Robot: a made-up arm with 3 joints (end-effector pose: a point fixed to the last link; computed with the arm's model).
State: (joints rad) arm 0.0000 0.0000 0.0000
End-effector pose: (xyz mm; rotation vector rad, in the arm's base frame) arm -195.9 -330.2 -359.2 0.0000 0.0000 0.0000
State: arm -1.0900 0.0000 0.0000
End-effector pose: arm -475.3 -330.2 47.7 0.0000 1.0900 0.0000
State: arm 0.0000 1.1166 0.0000
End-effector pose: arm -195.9 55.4 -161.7 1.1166 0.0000 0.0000
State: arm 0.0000 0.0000 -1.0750
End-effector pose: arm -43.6 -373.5 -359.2 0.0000 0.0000 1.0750
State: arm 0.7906 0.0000 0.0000
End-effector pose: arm 170.6 -330.2 -369.8 0.0000 -0.7906 0.0000
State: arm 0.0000 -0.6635 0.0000
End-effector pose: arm -195.9 -573.8 -251.4 -0.6635 0.0000 0.0000
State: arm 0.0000 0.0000 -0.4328
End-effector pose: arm -141.1 -367.6 -359.2 0.0000 0.0000 0.4328
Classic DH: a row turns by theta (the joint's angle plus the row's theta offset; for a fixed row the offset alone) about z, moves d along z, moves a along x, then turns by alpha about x. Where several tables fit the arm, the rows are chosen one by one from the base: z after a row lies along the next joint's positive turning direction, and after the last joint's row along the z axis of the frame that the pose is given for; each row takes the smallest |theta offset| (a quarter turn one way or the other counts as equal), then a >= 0, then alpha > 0; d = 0 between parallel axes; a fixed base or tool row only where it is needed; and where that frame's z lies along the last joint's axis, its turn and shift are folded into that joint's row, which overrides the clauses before.
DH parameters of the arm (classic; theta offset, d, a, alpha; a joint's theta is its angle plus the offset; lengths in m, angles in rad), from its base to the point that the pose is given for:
base (fixed): 0 0.0747 0 1.5708
joint 1: -1.5708 0.2955 0.0265 -1.5708
joint 2: 1.5708 -0.0835 0.0714 1.5708
joint 3: 0.8142 0 -0.1546 3.1416
tool (fixed): -0.7566 -0.4074 0 0

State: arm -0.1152 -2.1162 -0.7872
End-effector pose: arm -57.7 -600.7 339.0 -1.9749 0.8963 0.5834
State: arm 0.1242 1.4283 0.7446
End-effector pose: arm -234.3 117.6 29.8 1.3851 0.4295 -0.5233
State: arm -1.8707 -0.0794 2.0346
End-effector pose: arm -392.1 -109.1 330.1 -1.8138 1.0487 -1.2701
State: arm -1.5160 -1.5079 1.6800
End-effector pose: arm -255.8 -689.9 237.7 -1.5681 -0.0793 -0.1782
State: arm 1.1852 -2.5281 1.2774
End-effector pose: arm -286.8 -651.3 -43.7 1.5647 1.7770 1.6891
